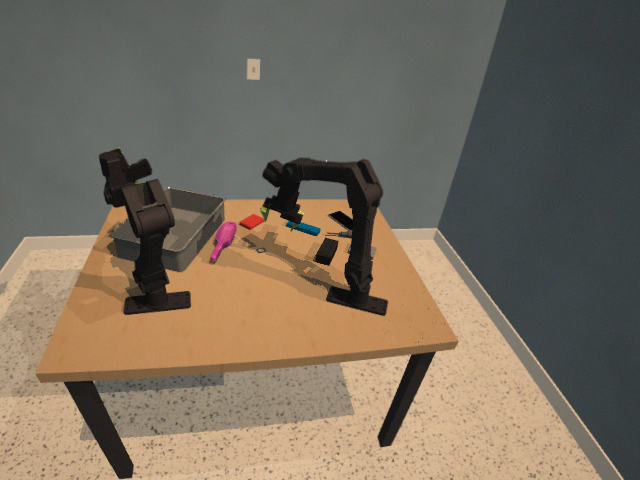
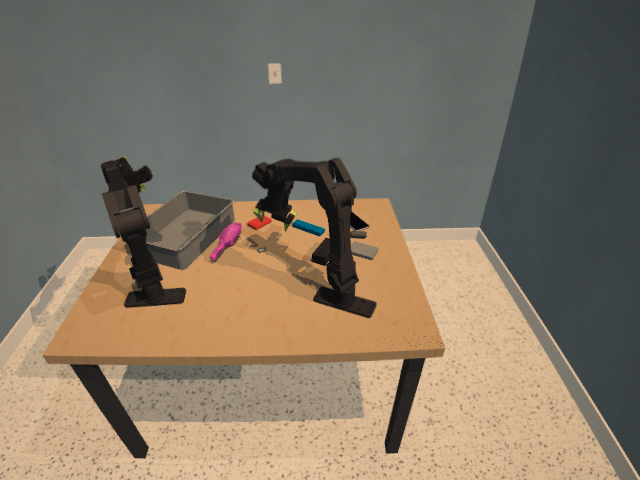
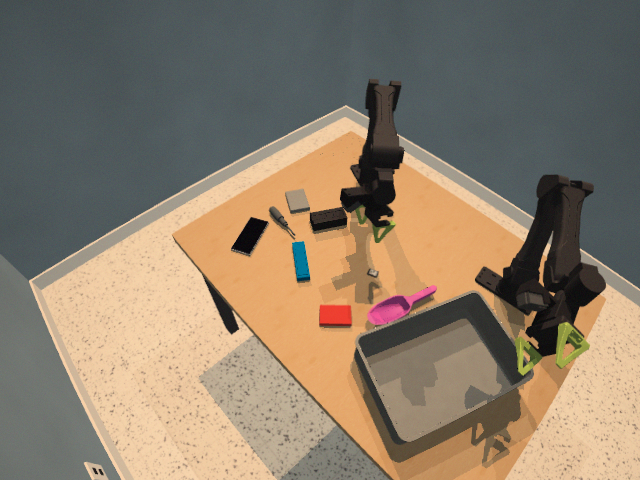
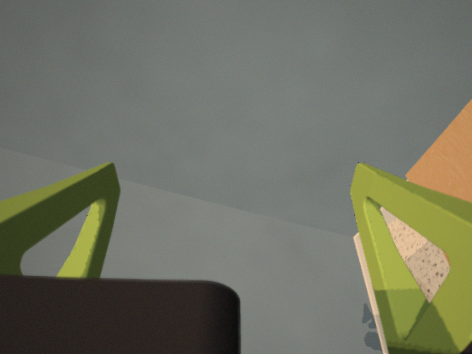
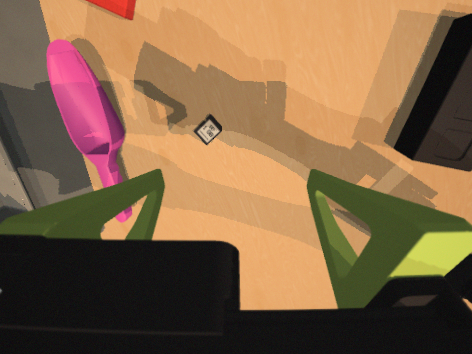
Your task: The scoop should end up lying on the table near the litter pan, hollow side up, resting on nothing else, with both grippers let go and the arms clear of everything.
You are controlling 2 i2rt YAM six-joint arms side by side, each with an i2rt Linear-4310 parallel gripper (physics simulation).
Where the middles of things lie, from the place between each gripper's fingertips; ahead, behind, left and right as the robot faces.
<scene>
The pink scoop point(image 3: 395, 307) lies 4 cm ahead of my right hand, 20 cm to the left of it and 11 cm below it. Also, from my right hand: grey litter pan point(image 3: 425, 370): 11 cm ahead, 39 cm to the left, 8 cm below; phone point(image 3: 247, 240): 24 cm ahead, 31 cm to the right, 12 cm below.
The grey litter pan lies 150 mm to the right of my left hand and 260 mm below it. Round my left hand: pink scoop (60 mm behind, 340 mm to the right, 290 mm below); phone (130 mm ahead, 850 mm to the right, 310 mm below).
</scene>
